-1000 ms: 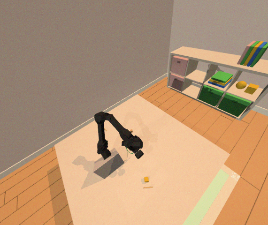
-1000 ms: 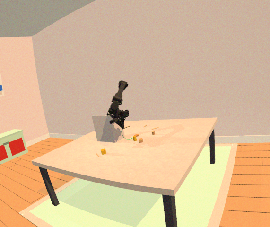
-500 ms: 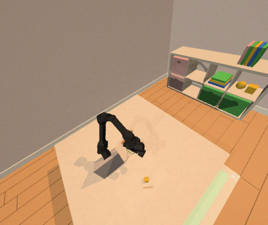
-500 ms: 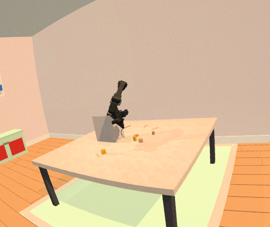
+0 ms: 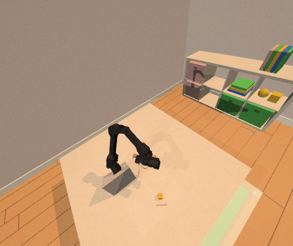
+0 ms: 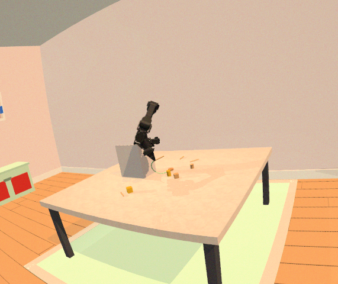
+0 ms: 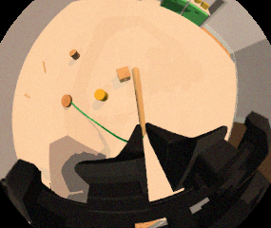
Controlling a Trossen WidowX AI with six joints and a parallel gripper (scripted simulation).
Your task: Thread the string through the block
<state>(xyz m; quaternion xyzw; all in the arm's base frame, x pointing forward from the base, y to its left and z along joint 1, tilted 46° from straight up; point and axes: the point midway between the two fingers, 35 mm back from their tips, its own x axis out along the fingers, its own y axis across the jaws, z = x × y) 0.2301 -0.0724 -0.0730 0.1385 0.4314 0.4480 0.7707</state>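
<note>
The wooden block is 130 mm below my gripper tip, 90 mm ahead of it and 70 mm to the left of it. Round my gripper tip: thin wooden stick (10 mm to the left, 10 mm ahead, 10 mm above); yellow cylinder (120 mm below, 100 mm to the left, 10 mm ahead); orange cube (210 mm to the right, 120 mm below, 70 mm behind).
</note>
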